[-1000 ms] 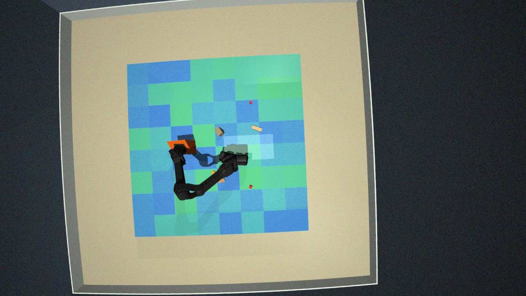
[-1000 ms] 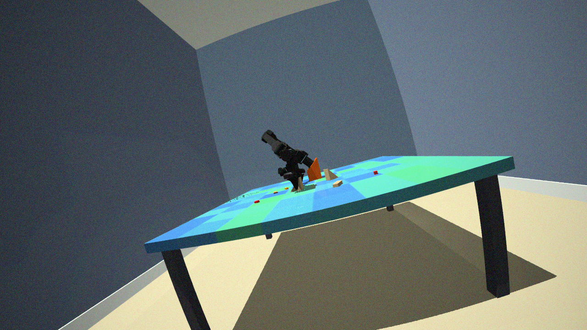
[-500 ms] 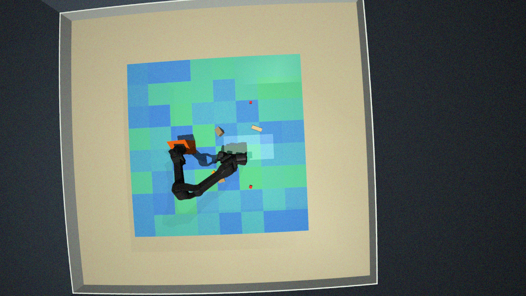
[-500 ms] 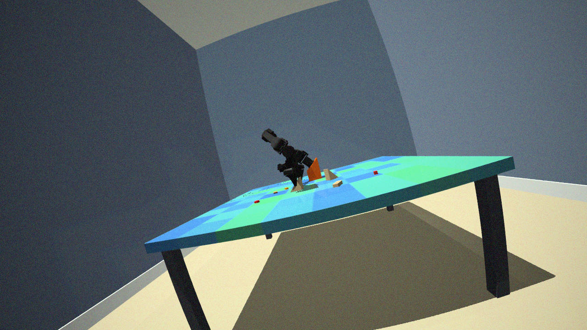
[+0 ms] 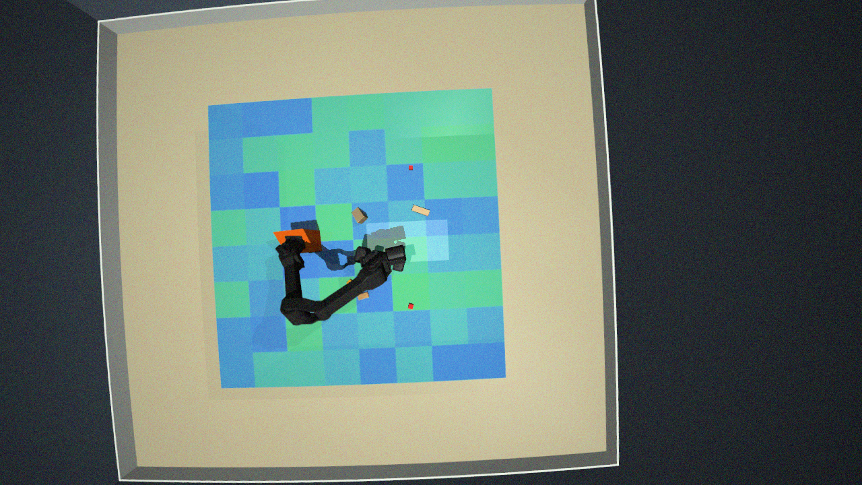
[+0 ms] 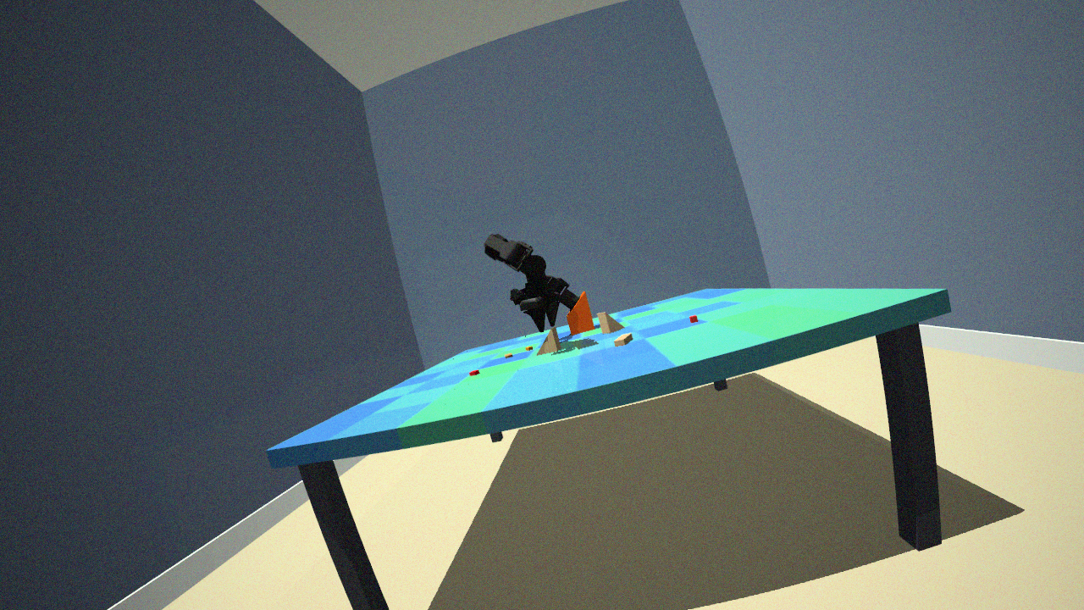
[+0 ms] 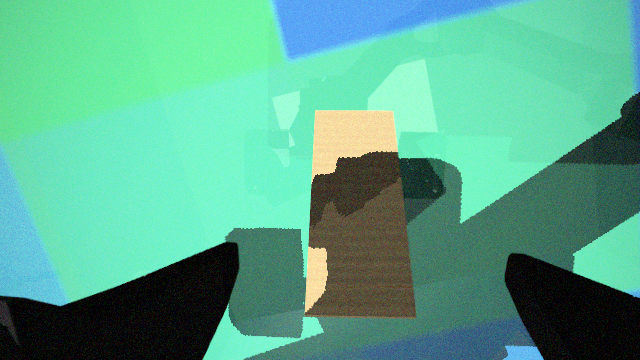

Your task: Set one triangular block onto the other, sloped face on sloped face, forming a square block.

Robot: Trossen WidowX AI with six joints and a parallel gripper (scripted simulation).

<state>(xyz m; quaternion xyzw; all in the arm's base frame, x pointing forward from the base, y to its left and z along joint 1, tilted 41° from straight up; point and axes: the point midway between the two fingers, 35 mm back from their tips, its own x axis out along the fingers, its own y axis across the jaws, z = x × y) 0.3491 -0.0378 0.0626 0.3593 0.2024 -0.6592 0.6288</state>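
My gripper tip is now 50 mm above the tan triangular block. Round my gripper tip: orange bit: 160 mm behind, 110 mm to the right, 60 mm below; then flat tan block: 210 mm to the left, 150 mm ahead, 60 mm below.
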